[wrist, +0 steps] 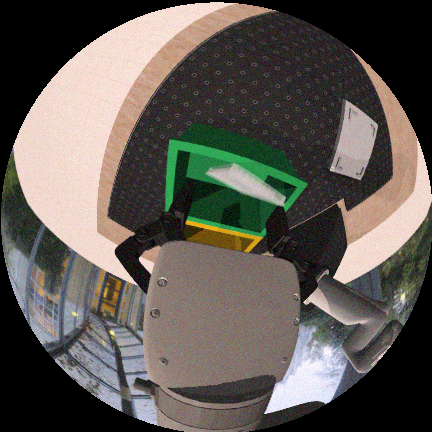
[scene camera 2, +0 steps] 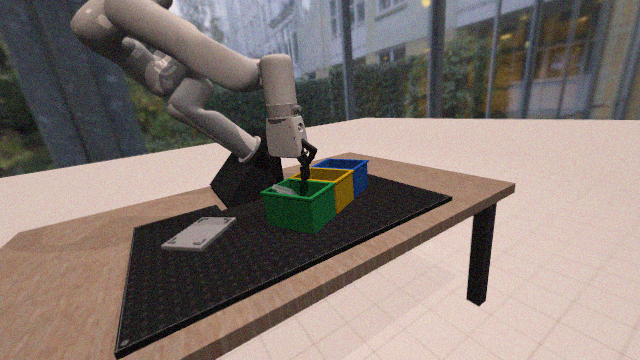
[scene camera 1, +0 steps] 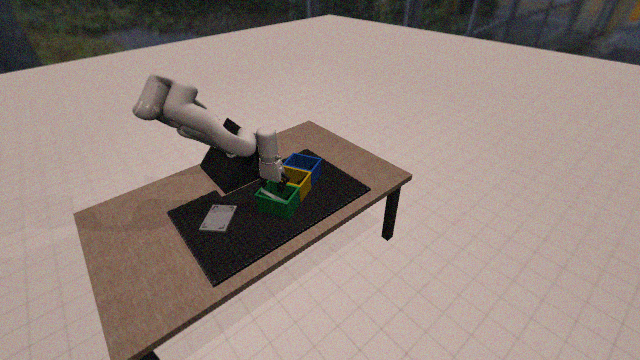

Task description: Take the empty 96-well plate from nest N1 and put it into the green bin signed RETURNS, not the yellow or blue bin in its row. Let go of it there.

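Places are measured from the arm's base along level axes (x ahead, y left, z up), in metres.
Where they show: gripper, fingertip midpoint: (wrist: 233, 203) (scene camera 2: 291, 178) (scene camera 1: 273, 188); arm's base, link origin: (scene camera 2: 250, 150).
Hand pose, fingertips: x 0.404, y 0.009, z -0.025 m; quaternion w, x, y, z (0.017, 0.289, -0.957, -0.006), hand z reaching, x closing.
Note:
Each offset is from my fingertips to the top centre of the thing. "spot": to the spot under its first point. Level surfaces: height alone.
The clear-white 96-well plate (scene camera 1: 272, 195) (scene camera 2: 284, 189) (wrist: 247, 184) is inside the green bin {spot: dx +0.043, dy -0.010, dz -0.075 m} (scene camera 1: 278, 207) (scene camera 2: 295, 212) (wrist: 235, 135). It is tilted, leaning near the bin wall away from the yellow bin. My gripper (scene camera 2: 304, 187) (wrist: 233, 203) is open over the green bin, its fingertips at or just below the rim level, with nothing between them. In the wrist view the plate lies beyond the fingertips. The nest {dx -0.117, dy -0.241, dz -0.117 m} (scene camera 1: 218, 218) (scene camera 2: 199, 233) (wrist: 354, 141), a flat light-grey base with corner marks, holds no plate. No sign text is readable.
The yellow bin {dx -0.083, dy +0.132, dz -0.035 m} (scene camera 1: 306, 191) (scene camera 2: 344, 192) (wrist: 220, 237) stands against the green one, and the blue bin {spot: dx -0.079, dy +0.281, dz -0.081 m} (scene camera 1: 316, 172) (scene camera 2: 361, 179) stands beyond it in the row. All stand on the black perforated mat {dz -0.135 m} (scene camera 1: 240, 245) (scene camera 2: 225, 280) (wrist: 260, 65) on the wooden table {dz -0.148 m} (scene camera 1: 135, 260) (scene camera 2: 65, 280).

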